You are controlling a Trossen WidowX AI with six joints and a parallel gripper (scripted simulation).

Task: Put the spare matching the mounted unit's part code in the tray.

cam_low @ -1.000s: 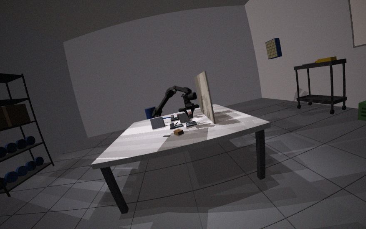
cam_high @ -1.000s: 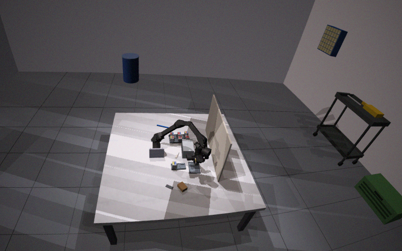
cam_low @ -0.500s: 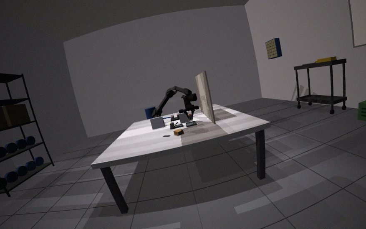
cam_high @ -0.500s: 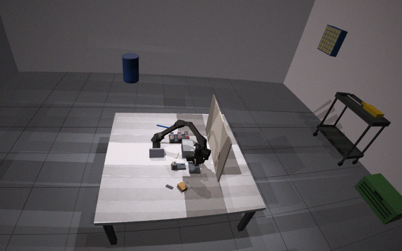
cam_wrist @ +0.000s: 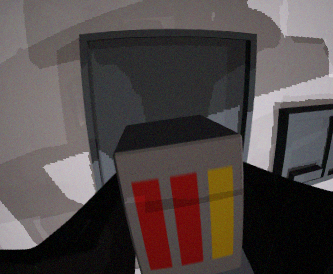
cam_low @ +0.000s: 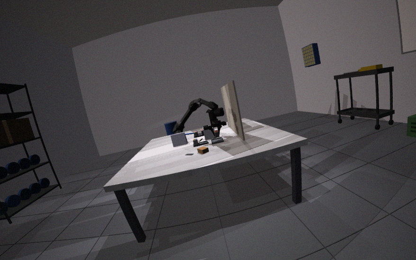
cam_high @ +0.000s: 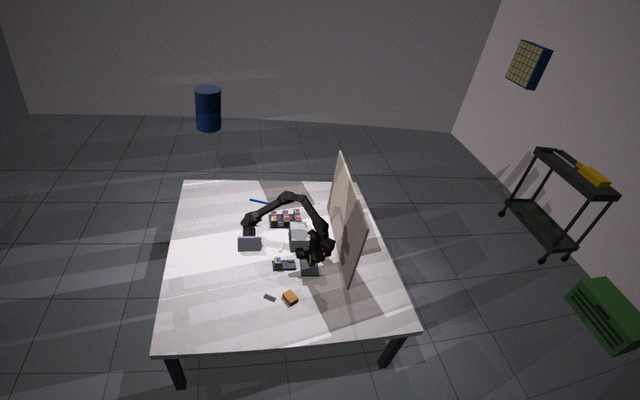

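My gripper tip is now 150 mm past the holder, 10 mm to the right of it and 40 mm above it. Also, from my gripper tip: mounted unit (70 mm behind, 200 mm to the left); orange box (120 mm behind, 210 mm to the right, 30 mm below); spare (30 mm above).
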